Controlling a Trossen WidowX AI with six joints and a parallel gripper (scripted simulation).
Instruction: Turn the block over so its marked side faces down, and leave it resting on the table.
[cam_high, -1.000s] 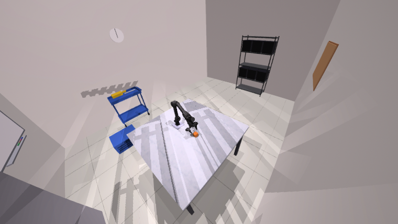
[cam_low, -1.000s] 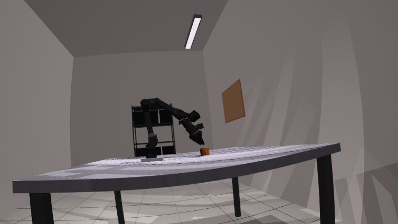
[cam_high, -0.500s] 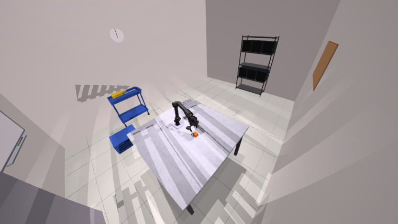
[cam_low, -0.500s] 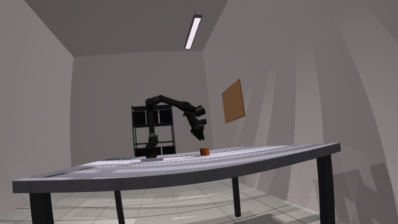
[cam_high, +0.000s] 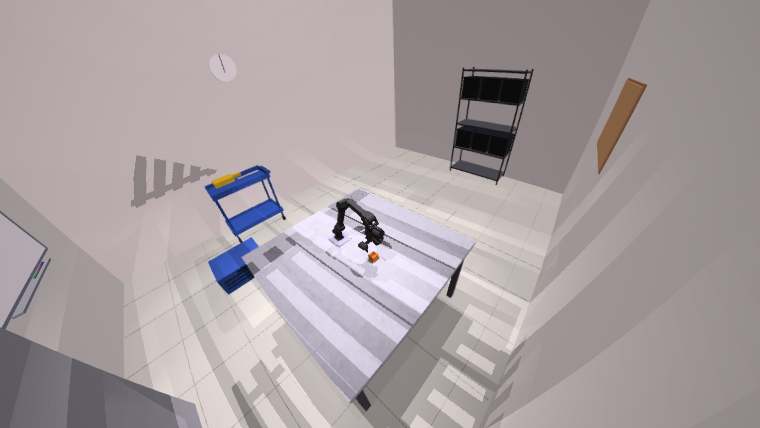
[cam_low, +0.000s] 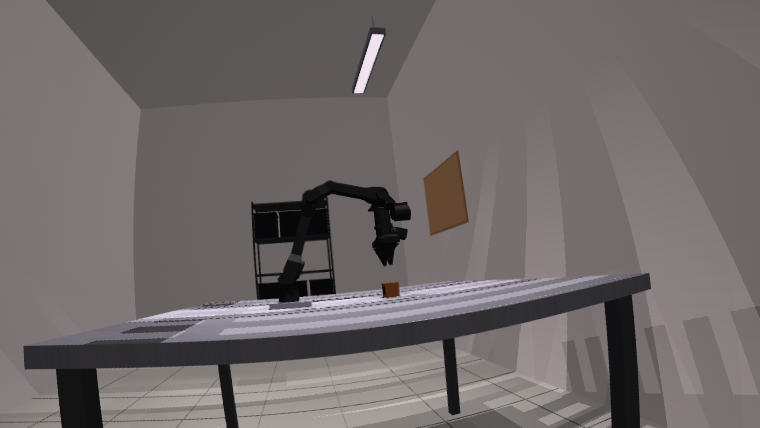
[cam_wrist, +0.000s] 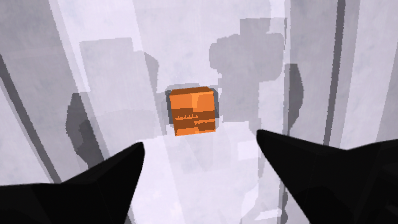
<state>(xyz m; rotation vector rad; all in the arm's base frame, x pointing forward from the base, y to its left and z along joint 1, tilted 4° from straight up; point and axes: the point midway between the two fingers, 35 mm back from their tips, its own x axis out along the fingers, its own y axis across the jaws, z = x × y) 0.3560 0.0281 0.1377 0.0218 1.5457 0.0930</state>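
My gripper tip is 90 mm above the orange block and 10 mm past it.
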